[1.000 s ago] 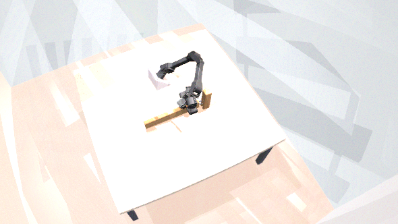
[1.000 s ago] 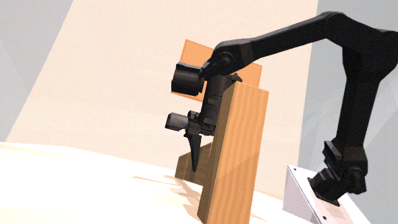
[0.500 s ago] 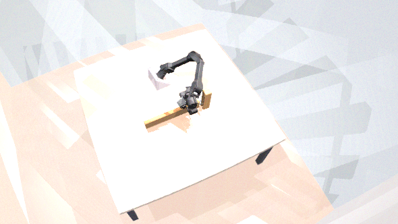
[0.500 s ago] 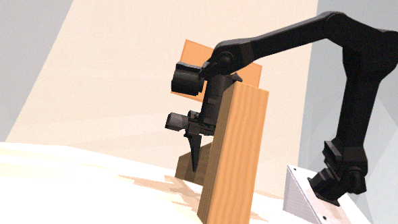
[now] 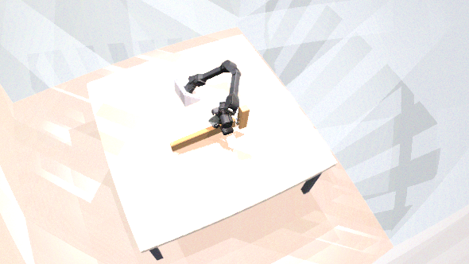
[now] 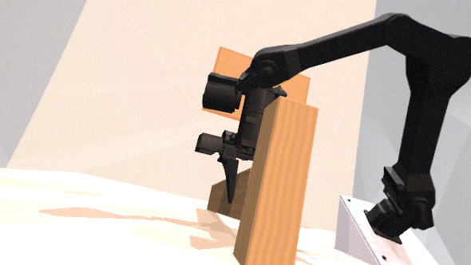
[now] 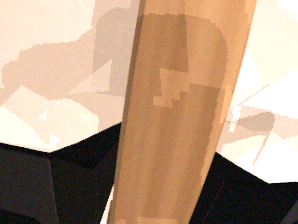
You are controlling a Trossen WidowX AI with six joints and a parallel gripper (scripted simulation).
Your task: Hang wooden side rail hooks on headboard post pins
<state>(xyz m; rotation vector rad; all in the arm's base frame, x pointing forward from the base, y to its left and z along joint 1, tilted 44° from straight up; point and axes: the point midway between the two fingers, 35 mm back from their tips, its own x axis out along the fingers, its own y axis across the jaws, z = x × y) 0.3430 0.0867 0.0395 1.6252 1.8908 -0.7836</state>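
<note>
Right now my gripper tip is 14 cm to the right of the headboard post and 4 cm below it.
</note>
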